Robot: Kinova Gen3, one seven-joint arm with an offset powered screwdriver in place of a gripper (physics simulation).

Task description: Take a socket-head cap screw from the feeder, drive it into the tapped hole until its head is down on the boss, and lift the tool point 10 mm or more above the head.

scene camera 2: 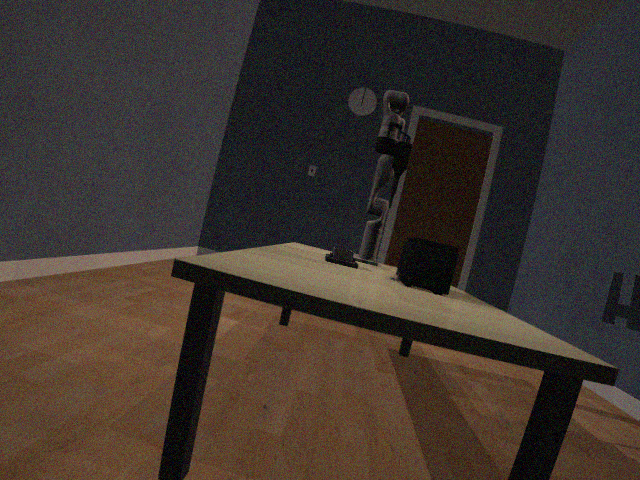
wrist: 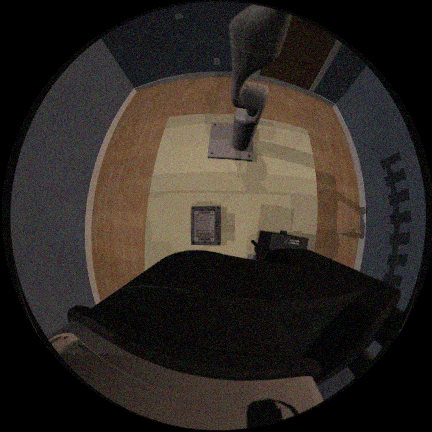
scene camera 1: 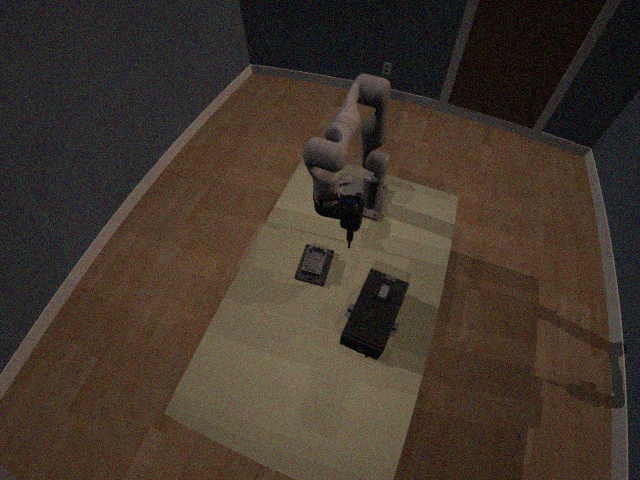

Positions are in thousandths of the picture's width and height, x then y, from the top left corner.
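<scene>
A black feeder box (scene camera 2: 648,543) is visible; the box (scene camera 1: 584,591) can be seen there as well.
</scene>
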